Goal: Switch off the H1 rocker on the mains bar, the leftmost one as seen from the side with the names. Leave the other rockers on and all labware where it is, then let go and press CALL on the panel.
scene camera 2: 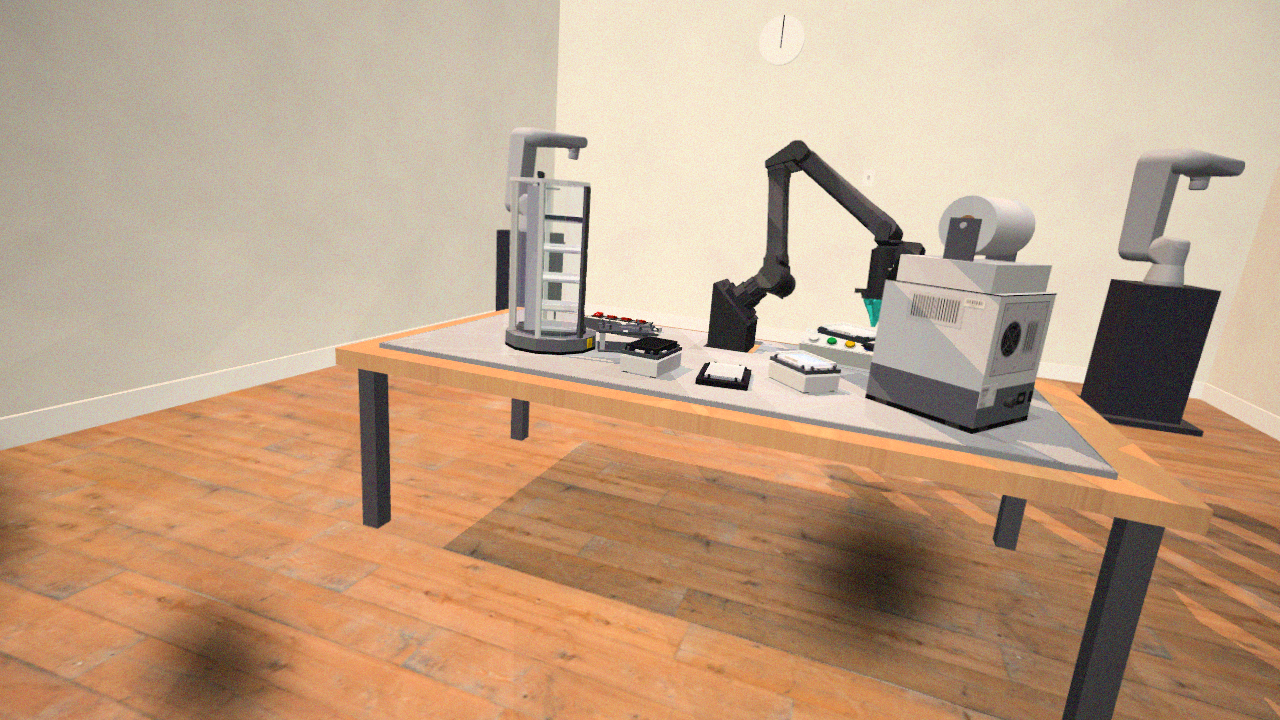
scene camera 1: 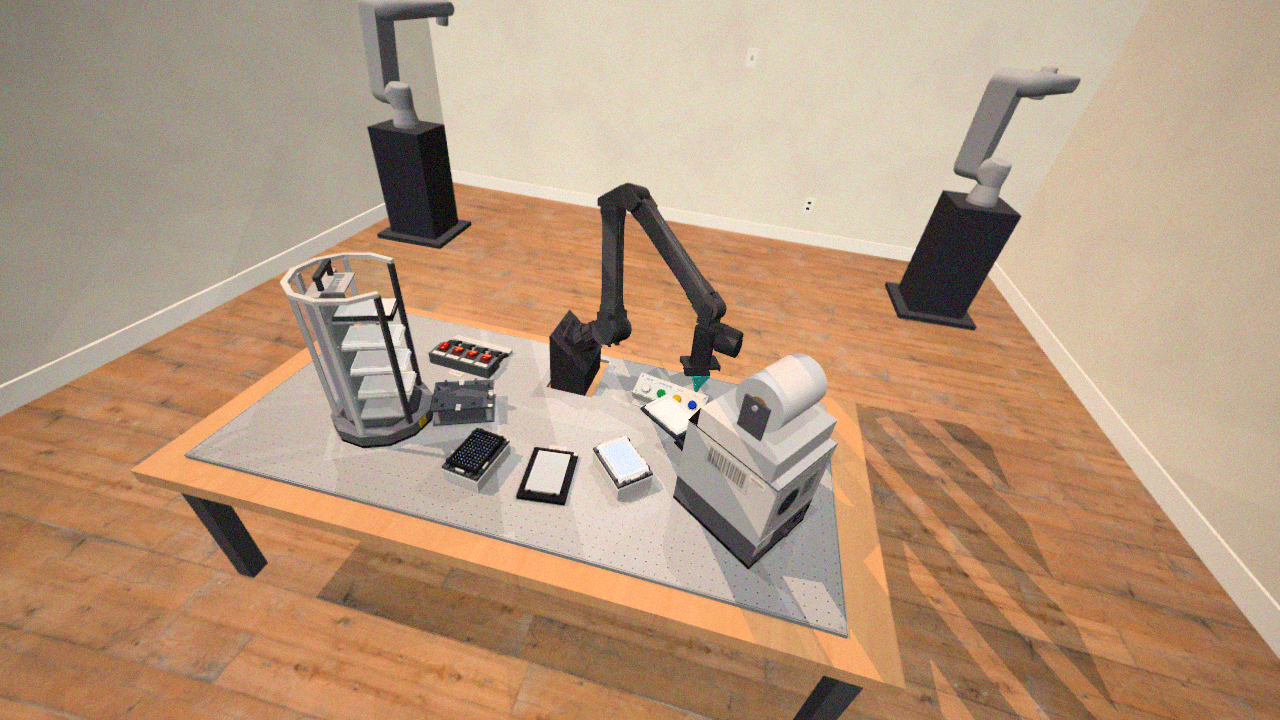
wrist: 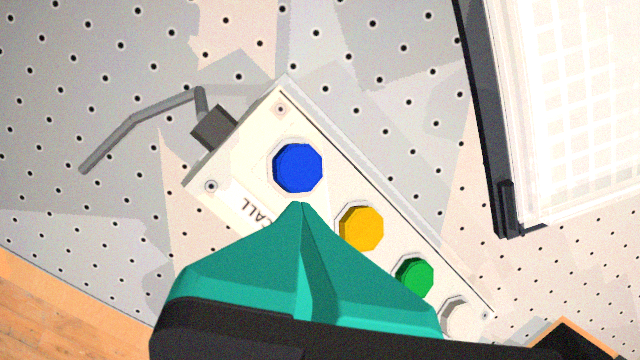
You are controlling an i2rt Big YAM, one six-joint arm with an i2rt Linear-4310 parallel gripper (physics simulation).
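Frame: origin at the arm's base, x ahead, y left, z up, level; millimetres.
Seen in the pictures: gripper, fingertip midpoint: (scene camera 2: 873, 326) (scene camera 1: 695, 391) (wrist: 296, 216); arm's base, link origin: (scene camera 2: 738, 302) (scene camera 1: 579, 341).
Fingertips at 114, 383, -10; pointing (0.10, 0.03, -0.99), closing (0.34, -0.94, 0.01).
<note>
Pixels of each thing's top centre, then the offset from my fingertips to it, as dx, dy, dz. "spot": a spot on its surface instead.
- button panel, surface spot: (wrist: 255, 135) spot: -2, +25, -60
- blue button, surface spot: (wrist: 297, 168) spot: -3, +0, -53
- partly hidden CALL label, surface spot: (wrist: 254, 210) spot: -31, +7, -45
- yellow button, surface spot: (wrist: 362, 228) spot: -14, -48, -53
- green button, surface spot: (wrist: 415, 277) spot: -24, -96, -53
- white button, surface spot: (wrist: 459, 321) spot: -37, -146, -53
- mains bar, surface spot: (scene camera 1: 467, 355) spot: -43, -727, -74
- dark holder, surface spot: (wrist: 480, 120) spot: +65, -36, -5
- grey-white machine, top centre: (scene camera 1: 783, 366) (scene camera 2: 986, 197) +277, +157, +334
- round plate tower, surface spot: (scene camera 1: 380, 434) spot: +325, -780, -82
- dark block, top centre: (scene camera 2: 628, 321) (scene camera 1: 462, 390) +141, -645, -46
- black rack, top centre: (scene camera 2: 652, 342) (scene camera 1: 476, 448) +327, -513, -53
My gripper (scene camera 1: 699, 388) (scene camera 2: 873, 323) (wrist: 296, 216) is shut and empty, its teal fingertips over the button panel (wrist: 255, 135). In the wrist view the tips appear right beside the blue button (wrist: 297, 168), which is next to the partly hidden CALL label (wrist: 254, 210); whether they touch the panel I cannot tell. The yellow button (wrist: 362, 228), green button (wrist: 415, 277) and white button (wrist: 459, 321) follow in a row. The mains bar (scene camera 1: 467, 356) with its red rockers stands at the back left, far from the gripper; its names and each rocker's tilt are too small to read.
A white plate in a dark holder (wrist: 480, 120) lies beside the panel. The grey-white machine (scene camera 1: 750, 474) (scene camera 2: 939, 349) stands close to the gripper. A round plate tower (scene camera 1: 380, 434), a dark block (scene camera 1: 462, 402), a black rack (scene camera 1: 477, 452) and two plates (scene camera 1: 547, 472) (scene camera 1: 623, 460) stand on the mat.
</note>
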